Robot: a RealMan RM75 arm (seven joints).
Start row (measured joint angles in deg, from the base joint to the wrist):
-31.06 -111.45 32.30 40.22 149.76 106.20 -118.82
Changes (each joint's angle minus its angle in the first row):
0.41 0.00 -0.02 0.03 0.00 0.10 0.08
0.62 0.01 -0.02 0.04 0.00 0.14 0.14
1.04 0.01 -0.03 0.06 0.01 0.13 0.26
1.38 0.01 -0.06 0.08 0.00 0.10 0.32
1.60 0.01 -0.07 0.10 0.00 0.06 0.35
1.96 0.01 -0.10 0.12 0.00 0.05 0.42
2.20 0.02 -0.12 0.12 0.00 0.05 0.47
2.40 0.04 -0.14 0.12 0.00 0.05 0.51
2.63 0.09 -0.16 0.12 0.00 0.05 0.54
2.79 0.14 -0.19 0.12 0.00 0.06 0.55
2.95 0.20 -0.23 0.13 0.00 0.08 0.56
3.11 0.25 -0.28 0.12 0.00 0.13 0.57
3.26 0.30 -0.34 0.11 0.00 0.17 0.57
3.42 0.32 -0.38 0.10 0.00 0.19 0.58
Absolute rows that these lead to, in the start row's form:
-30.65 -111.45 32.28 40.25 149.76 106.30 -118.74
-30.44 -111.44 32.28 40.26 149.76 106.34 -118.68
-30.02 -111.44 32.27 40.28 149.77 106.33 -118.56
-29.68 -111.44 32.24 40.30 149.76 106.30 -118.50
-29.46 -111.44 32.23 40.32 149.76 106.26 -118.47
-29.10 -111.44 32.20 40.34 149.76 106.25 -118.40
-28.86 -111.43 32.18 40.34 149.76 106.25 -118.35
-28.66 -111.41 32.16 40.34 149.76 106.25 -118.31
-28.43 -111.36 32.14 40.34 149.76 106.25 -118.28
-28.27 -111.31 32.11 40.34 149.76 106.26 -118.27
-28.11 -111.25 32.07 40.35 149.76 106.28 -118.26
-27.95 -111.20 32.02 40.34 149.76 106.33 -118.25
-27.80 -111.15 31.96 40.33 149.76 106.37 -118.25
-27.64 -111.13 31.92 40.32 149.76 106.39 -118.24

